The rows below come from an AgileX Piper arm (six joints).
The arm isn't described. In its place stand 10 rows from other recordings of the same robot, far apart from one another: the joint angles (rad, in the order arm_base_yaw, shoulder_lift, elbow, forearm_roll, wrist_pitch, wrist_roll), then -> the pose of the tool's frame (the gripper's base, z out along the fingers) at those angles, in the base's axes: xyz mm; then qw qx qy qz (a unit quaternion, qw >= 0).
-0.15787 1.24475 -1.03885 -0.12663 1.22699 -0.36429 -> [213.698, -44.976, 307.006, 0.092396, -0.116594, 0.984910, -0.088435]
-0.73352 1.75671 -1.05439 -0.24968 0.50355 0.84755 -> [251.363, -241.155, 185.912, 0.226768, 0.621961, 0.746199, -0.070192]
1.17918 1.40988 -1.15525 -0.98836 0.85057 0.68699 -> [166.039, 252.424, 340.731, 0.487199, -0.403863, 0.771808, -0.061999]
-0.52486 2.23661 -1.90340 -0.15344 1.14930 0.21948 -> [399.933, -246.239, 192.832, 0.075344, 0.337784, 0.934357, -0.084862]
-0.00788 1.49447 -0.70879 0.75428 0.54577 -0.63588 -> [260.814, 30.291, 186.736, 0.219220, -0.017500, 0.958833, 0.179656]
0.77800 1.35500 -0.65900 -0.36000 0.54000 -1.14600 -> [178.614, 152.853, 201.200, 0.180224, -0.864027, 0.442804, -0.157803]
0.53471 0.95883 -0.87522 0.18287 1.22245 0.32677 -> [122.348, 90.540, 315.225, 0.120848, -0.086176, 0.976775, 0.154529]
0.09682 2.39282 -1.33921 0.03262 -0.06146 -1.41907 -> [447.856, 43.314, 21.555, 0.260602, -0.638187, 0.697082, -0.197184]
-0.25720 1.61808 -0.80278 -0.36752 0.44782 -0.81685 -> [277.323, -87.582, 170.777, 0.109490, -0.406573, 0.886244, -0.193086]
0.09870 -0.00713 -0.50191 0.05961 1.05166 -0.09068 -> [-6.321, 4.104, 278.689, 0.528869, -0.081330, 0.844195, 0.031899]
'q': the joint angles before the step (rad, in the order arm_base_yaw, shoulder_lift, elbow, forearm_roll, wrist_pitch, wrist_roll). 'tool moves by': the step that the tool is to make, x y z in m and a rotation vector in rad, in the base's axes. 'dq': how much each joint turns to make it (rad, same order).
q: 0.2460, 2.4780, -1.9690, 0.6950, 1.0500, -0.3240
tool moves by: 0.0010, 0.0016, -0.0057, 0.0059, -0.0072, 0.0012
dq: 0.0021, 0.0128, -0.0007, 0.0121, -0.0151, -0.0161
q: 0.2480, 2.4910, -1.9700, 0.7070, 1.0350, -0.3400
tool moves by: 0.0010, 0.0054, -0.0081, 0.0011, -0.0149, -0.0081
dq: 0.0110, 0.0168, 0.0002, 0.0100, -0.0361, -0.0081
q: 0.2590, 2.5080, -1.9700, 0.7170, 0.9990, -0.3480
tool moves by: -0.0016, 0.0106, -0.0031, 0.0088, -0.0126, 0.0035
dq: 0.0210, 0.0078, -0.0005, 0.0151, -0.0252, -0.0052
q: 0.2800, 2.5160, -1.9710, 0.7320, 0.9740, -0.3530
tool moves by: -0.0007, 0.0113, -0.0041, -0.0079, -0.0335, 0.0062
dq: 0.0249, 0.0098, -0.0035, -0.0029, -0.0432, -0.0072
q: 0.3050, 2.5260, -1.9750, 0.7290, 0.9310, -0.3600
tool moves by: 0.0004, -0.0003, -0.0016, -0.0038, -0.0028, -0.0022
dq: -0.0001, 0.0028, 0.0003, -0.0029, -0.0061, -0.0002
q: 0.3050, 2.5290, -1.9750, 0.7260, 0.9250, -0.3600
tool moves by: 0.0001, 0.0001, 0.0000, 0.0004, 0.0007, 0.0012
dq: 0.0000, 0.0010, -0.0020, 0.0000, 0.0021, 0.0000
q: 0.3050, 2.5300, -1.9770, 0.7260, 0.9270, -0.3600
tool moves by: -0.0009, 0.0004, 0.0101, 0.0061, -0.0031, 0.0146
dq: -0.0001, -0.0180, -0.0043, -0.0021, 0.0232, 0.0001
